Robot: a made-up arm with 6 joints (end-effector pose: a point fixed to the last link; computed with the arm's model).
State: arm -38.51 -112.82 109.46 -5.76 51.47 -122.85
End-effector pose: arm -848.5 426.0 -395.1 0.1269 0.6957 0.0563 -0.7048
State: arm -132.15 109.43 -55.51 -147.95 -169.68 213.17
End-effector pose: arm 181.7 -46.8 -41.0 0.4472 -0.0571 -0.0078 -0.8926
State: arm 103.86 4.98 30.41 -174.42 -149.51 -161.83
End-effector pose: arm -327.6 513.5 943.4 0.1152 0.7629 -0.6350 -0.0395
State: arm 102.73 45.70 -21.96 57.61 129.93 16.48
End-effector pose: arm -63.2 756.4 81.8 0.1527 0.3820 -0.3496 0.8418
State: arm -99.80 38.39 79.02 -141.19 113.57 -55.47
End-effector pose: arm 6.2 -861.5 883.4 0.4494 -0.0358 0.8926 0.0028
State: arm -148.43 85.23 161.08 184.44 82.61 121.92
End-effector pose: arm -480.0 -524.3 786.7 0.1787 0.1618 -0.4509 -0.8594
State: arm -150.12 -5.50 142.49 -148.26 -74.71 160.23
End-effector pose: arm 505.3 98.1 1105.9 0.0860 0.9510 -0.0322 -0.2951
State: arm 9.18 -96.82 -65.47 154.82 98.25 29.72
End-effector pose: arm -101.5 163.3 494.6 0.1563 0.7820 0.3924 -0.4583
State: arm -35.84 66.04 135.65 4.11 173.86 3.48
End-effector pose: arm 430.3 -551.9 947.4 0.4998 0.2674 0.8073 -0.1642
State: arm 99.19 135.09 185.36 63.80 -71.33 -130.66
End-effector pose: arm -11.7 614.3 368.0 0.6316 0.6918 0.2659 0.2275
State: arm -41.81 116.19 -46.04 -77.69 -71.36 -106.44
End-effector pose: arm -128.6 58.9 -42.8 0.8199 -0.0043 -0.0608 0.5693
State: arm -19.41 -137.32 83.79 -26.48 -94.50 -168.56
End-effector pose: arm -862.2 117.8 -518.7 0.3983 0.4080 -0.0704 0.8185
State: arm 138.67 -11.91 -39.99 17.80 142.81 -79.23
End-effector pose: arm -199.6 424.0 482.9 0.4599 -0.6242 -0.1175 -0.6205
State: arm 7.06 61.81 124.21 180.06 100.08 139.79
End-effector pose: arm 705.0 284.8 947.9 0.8940 0.3060 0.3225 -0.0566
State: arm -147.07 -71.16 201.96 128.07 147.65 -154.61
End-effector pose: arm 330.2 69.8 -213.9 0.2852 0.8311 -0.2330 0.4167
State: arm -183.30 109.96 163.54 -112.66 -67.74 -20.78
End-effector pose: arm -989.2 -18.6 362.9 0.6875 0.1836 -0.5058 -0.4876
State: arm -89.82 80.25 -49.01 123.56 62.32 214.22
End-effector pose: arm 109.2 -281.1 -277.1 0.0281 0.9312 0.3631 -0.0158
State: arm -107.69 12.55 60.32 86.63 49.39 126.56
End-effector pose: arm -120.1 -338.7 1261.6 0.6238 0.6407 -0.4463 -0.0350
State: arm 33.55 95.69 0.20 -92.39 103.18 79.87
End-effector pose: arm 225.6 159.4 -425.1 0.6013 -0.6321 0.2497 -0.4202
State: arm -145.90 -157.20 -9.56 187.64 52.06 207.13
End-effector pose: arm 672.1 220.4 29.2 0.0349 0.7150 0.0664 0.6951
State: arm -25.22 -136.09 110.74 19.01 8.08 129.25
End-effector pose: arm -563.9 60.7 -753.5 0.3473 -0.5179 0.3264 0.7104
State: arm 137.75 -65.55 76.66 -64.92 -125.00 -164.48
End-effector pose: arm 670.5 -496.8 899.0 0.0072 -0.0634 0.8571 0.5112
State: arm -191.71 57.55 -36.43 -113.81 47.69 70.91
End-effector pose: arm -238.7 -31.3 -96.3 0.5754 -0.6374 -0.0022 0.5125
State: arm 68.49 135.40 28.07 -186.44 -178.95 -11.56
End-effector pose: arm -100.5 276.0 -750.9 0.3594 -0.6554 -0.4768 -0.4625
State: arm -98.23 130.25 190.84 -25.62 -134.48 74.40
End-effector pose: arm -284.0 -728.8 306.0 0.7951 -0.0711 0.5923 -0.1095
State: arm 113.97 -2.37 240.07 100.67 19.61 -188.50
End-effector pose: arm 15.2 -123.5 111.1 0.5830 -0.3303 0.7378 -0.0816
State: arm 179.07 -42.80 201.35 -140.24 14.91 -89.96
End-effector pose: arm 722.2 -162.4 106.7 0.7891 0.4223 0.4267 -0.1302
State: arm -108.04 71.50 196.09 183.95 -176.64 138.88
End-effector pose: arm 128.9 -235.6 837.2 0.3218 0.5640 -0.0043 -0.7605
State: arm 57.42 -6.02 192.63 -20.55 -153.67 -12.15
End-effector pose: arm -182.5 -626.4 591.1 0.7846 0.1084 -0.3659 0.4887
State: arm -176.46 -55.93 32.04 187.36 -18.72 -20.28
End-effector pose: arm 403.9 -169.8 1059.1 0.7925 0.1234 -0.5922 0.0774
